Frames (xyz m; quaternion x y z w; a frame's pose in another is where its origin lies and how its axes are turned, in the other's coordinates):
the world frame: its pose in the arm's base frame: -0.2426 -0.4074 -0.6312 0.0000 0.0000 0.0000 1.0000
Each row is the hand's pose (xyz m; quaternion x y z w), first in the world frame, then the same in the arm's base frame.
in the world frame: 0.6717 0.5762 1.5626 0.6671 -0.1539 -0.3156 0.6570
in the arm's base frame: 0.4291 0.1688 0.9314 0.6671 -0.1539 -0.3156 0.6570
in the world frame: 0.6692 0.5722 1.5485 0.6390 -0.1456 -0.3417 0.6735
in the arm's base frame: 0.4266 0.1648 0.9173 0.6390 -0.1456 -0.3417 0.6735
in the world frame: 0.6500 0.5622 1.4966 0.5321 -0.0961 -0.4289 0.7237
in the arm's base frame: 0.4074 0.1548 0.8654 0.5321 -0.0961 -0.4289 0.7237
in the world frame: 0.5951 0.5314 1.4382 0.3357 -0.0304 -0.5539 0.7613
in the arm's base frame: 0.3525 0.1240 0.8070 0.3357 -0.0304 -0.5539 0.7613
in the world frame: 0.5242 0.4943 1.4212 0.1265 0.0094 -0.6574 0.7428
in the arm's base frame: 0.2816 0.0869 0.7900 0.1265 0.0094 -0.6574 0.7428
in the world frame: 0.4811 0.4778 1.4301 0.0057 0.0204 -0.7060 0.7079
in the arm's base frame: 0.2385 0.0704 0.7989 0.0057 0.0204 -0.7060 0.7079
